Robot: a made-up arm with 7 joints. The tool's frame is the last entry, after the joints. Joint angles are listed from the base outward. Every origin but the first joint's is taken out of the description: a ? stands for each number. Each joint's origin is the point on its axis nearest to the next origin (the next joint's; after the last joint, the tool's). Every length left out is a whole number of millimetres.
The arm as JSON. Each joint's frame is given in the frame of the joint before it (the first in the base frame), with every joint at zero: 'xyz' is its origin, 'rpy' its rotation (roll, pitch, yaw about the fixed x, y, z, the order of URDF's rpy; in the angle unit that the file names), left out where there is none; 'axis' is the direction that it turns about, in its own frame. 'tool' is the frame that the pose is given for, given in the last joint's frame.
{
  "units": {
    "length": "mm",
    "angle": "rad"
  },
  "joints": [
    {
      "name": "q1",
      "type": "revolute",
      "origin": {
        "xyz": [
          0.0,
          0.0,
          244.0
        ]
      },
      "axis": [
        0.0,
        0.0,
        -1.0
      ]
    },
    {
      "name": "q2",
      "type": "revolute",
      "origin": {
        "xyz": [
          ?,
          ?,
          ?
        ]
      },
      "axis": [
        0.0,
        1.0,
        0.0
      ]
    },
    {
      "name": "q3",
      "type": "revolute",
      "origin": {
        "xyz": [
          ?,
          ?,
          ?
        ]
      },
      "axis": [
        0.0,
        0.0,
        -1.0
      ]
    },
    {
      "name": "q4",
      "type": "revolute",
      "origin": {
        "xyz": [
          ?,
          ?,
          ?
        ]
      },
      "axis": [
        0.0,
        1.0,
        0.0
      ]
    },
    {
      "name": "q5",
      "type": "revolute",
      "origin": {
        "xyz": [
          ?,
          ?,
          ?
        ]
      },
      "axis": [
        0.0,
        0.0,
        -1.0
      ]
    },
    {
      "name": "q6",
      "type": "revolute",
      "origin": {
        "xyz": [
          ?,
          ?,
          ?
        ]
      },
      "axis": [
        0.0,
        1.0,
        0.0
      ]
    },
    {
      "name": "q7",
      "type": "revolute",
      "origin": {
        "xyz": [
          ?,
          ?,
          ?
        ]
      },
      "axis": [
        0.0,
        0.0,
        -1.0
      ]
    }
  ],
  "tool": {
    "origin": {
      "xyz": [
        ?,
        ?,
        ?
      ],
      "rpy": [
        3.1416,
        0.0,
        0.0
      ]
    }
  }
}
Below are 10 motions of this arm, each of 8 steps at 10 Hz.
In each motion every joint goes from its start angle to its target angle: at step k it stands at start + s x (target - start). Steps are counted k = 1, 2, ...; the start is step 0. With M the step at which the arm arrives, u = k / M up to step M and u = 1 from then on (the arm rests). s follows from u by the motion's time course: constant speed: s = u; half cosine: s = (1 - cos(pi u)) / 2; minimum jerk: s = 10 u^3 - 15 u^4 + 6 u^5.
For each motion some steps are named. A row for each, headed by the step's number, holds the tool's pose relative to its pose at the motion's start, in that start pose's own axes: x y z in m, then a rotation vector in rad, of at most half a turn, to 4 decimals.
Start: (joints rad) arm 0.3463 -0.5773 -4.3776 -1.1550 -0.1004 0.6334 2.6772
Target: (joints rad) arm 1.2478 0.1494 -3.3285 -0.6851 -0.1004 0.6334 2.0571
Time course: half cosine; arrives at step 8
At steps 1, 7, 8:
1: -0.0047 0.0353 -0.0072 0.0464 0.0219 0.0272
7: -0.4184 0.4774 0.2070 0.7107 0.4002 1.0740
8: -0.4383 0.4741 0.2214 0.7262 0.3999 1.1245

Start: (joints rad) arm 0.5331 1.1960 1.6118 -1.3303 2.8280 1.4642 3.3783
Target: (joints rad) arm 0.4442 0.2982 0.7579 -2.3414 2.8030 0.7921 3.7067
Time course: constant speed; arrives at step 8
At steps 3, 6, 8:
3: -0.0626 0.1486 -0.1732 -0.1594 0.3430 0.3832
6: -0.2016 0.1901 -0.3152 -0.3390 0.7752 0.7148
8: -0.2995 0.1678 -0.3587 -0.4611 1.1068 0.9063

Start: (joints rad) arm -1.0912 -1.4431 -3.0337 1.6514 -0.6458 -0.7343 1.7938
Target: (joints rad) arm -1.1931 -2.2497 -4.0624 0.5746 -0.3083 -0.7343 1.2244
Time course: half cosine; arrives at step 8
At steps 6, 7, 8:
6: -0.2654 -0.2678 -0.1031 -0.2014 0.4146 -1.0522
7: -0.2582 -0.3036 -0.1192 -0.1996 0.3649 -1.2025
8: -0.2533 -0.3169 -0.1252 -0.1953 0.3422 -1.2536

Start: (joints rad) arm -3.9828 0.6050 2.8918 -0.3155 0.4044 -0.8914 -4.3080
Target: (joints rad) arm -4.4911 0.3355 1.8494 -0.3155 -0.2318 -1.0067 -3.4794
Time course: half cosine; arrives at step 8
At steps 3, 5, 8:
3: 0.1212 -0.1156 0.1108 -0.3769 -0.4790 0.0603
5: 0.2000 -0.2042 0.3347 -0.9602 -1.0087 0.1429
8: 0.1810 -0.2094 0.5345 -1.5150 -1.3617 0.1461

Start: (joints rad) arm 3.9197 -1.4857 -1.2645 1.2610 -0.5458 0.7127 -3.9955
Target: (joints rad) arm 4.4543 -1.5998 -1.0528 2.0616 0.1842 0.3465 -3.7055
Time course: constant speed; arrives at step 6
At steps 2, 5, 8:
2: 0.0214 -0.1227 -0.0996 -0.4471 -0.1201 0.2302
5: 0.0261 -0.3020 -0.1441 -1.0784 -0.0154 0.6527
8: 0.0196 -0.3516 -0.1389 -1.2623 0.1019 0.7893

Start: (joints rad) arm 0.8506 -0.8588 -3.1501 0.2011 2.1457 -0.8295 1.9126
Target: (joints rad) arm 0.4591 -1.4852 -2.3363 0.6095 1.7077 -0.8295 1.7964
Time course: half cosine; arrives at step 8
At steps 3, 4, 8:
3: -0.0794 0.1661 -0.0933 0.2656 0.1331 -0.1589
4: -0.1183 0.2771 -0.1283 0.4182 0.2347 -0.2334
8: -0.1912 0.5529 -0.1395 0.7401 0.5570 -0.3063

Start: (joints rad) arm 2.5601 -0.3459 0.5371 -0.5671 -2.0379 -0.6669 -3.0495
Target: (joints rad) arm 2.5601 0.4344 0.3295 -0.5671 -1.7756 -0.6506 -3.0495
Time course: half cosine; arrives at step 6
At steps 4, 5, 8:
4: 0.0873 -0.4006 0.2338 -0.4733 -0.0051 0.2708
5: 0.1227 -0.4722 0.3190 -0.5881 -0.0008 0.3428
8: 0.1368 -0.4950 0.3523 -0.6301 0.0015 0.3697

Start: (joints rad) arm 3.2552 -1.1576 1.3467 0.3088 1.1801 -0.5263 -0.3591
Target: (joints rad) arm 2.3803 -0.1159 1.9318 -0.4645 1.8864 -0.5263 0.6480
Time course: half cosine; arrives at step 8
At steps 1, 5, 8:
1: 0.0005 -0.0364 -0.0111 -0.0438 0.0094 0.0673
5: -0.2647 -0.5753 -0.0061 -0.2779 0.7112 1.0306
8: -0.5246 -0.6346 0.0866 0.1469 1.0346 1.3404

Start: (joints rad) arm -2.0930 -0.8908 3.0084 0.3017 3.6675 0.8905 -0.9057
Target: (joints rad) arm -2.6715 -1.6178 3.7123 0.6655 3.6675 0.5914 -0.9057
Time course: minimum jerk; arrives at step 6
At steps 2, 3, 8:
2: -0.1723 0.0109 0.0661 -0.0681 0.2944 -0.0601
3: -0.3798 0.0751 0.2012 -0.0970 0.7162 -0.0992
8: -0.5862 0.2445 0.5110 0.0375 1.4201 0.0109

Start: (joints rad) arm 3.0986 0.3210 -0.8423 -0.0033 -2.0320 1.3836 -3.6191
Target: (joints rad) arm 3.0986 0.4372 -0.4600 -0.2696 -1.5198 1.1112 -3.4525
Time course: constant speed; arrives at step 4
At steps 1, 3, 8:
1: 0.0242 -0.0168 0.0164 -0.1578 -0.1509 0.1388
3: 0.0717 -0.0419 0.0631 -0.4837 -0.4179 0.4437
8: 0.0927 -0.0489 0.0908 -0.6520 -0.5286 0.6095

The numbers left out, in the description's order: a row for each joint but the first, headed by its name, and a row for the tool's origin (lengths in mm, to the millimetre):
q2: 0.0 -11.0 0.0
q3: 0.0 0.0 525.0
q4: 0.0 -13.0 0.0
q5: 0.0 0.0 201.0
q6: 0.0 0.0 0.0
q7: 0.0 0.0 162.0
tool: 0.0 0.0 0.0

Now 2 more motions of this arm.
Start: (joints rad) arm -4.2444 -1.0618 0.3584 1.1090 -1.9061 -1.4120 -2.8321
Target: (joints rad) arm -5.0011 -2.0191 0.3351 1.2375 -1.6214 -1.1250 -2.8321
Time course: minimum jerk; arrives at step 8
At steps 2, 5, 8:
2: 0.0405 0.0158 -0.0395 -0.0520 0.0552 -0.0680
5: 0.2939 -0.0614 -0.3448 -0.3593 0.2036 -0.5131
8: 0.4013 -0.1952 -0.4613 -0.4850 0.1641 -0.7053

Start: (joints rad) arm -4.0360 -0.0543 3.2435 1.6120 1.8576 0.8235 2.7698
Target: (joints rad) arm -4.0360 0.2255 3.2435 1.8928 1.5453 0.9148 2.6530
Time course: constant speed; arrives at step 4
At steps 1, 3, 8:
1: -0.0348 0.0017 0.0232 0.0504 0.0444 -0.0860
3: -0.1030 0.0144 0.0730 0.1516 0.1377 -0.2534
8: -0.1361 0.0251 0.0994 0.2024 0.1866 -0.3344

